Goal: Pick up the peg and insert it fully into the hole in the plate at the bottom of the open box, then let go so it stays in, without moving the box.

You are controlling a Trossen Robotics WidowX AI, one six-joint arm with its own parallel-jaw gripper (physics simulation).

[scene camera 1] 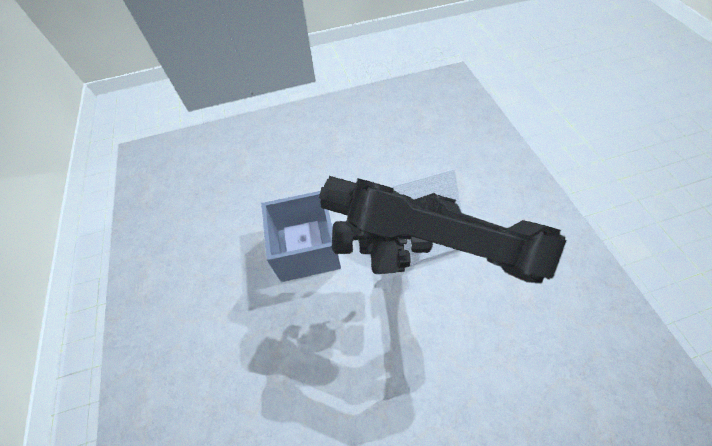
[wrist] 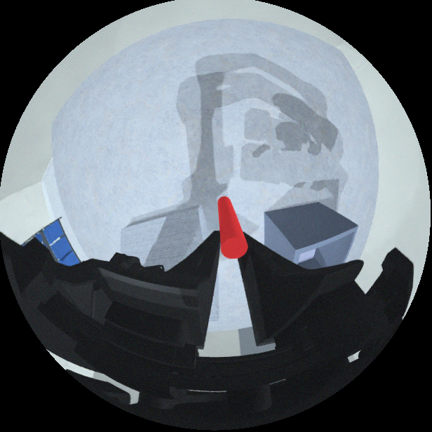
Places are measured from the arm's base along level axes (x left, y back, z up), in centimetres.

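Where they show: arm's base, origin of its link: (scene camera 1: 426,208).
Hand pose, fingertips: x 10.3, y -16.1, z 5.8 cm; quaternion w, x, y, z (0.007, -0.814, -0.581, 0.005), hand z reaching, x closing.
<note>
Each offset is from my fingertips to the centre of the thing. Level surfaces: height alone.
The red peg (wrist: 231,227) is a round rod held between the two fingertips in the wrist view. My gripper (wrist: 227,236) is shut on it. In the scene view the arm covers the fingertips and the peg, so neither can be made out there. The open blue-grey box @[dz -10.5, dx -16.1, dy -15.1 cm] (scene camera 1: 303,266) (wrist: 311,225) stands left of the gripper in the scene view and right of the peg in the wrist view. The white plate @[dz -14.0, dx -16.1, dy -15.1 cm] (scene camera 1: 292,239) (wrist: 306,255) with a small dark hole lies at the bottom of the box. The peg is outside the box, to its side.
A pale block or platform (scene camera 1: 441,183) (wrist: 165,235) lies partly under the arm, on the other side of the gripper from the box. A tall grey panel (scene camera 1: 231,52) stands at the back in the scene view. Arm shadows fall on the grey surface @[dz -17.4 cm] (scene camera 1: 173,367).
</note>
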